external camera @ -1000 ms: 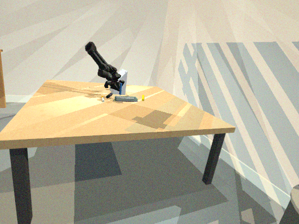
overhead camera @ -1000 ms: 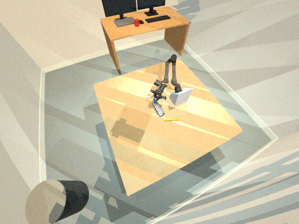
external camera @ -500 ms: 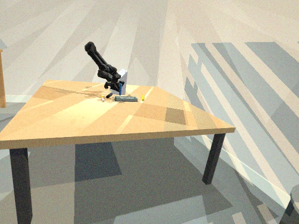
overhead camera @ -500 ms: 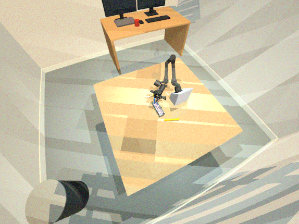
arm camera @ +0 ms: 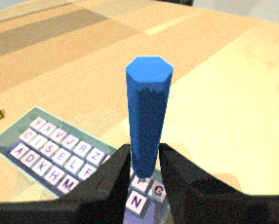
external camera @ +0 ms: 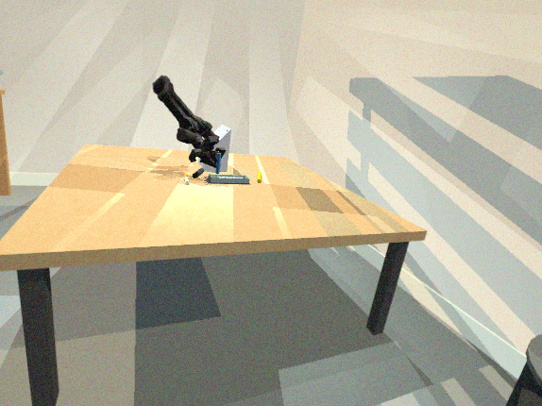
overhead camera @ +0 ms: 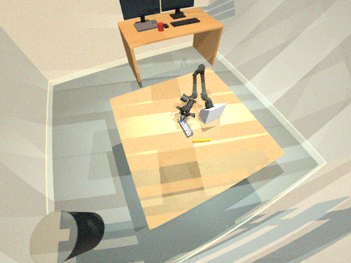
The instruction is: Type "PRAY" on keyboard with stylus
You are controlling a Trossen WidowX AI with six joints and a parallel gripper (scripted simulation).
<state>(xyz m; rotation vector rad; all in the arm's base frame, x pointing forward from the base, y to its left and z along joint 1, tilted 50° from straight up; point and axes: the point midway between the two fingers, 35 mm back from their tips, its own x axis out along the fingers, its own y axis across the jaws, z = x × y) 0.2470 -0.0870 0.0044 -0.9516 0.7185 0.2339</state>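
The yellow cylinder lies 8 cm behind my gripper tip, 24 cm to the left of it and 6 cm below it. Also, from my gripper tip: dark marker: 12 cm behind, 6 cm to the right, 6 cm below; small white pen: 4 cm behind, 13 cm to the right, 7 cm below; blue stylus: 2 cm below.
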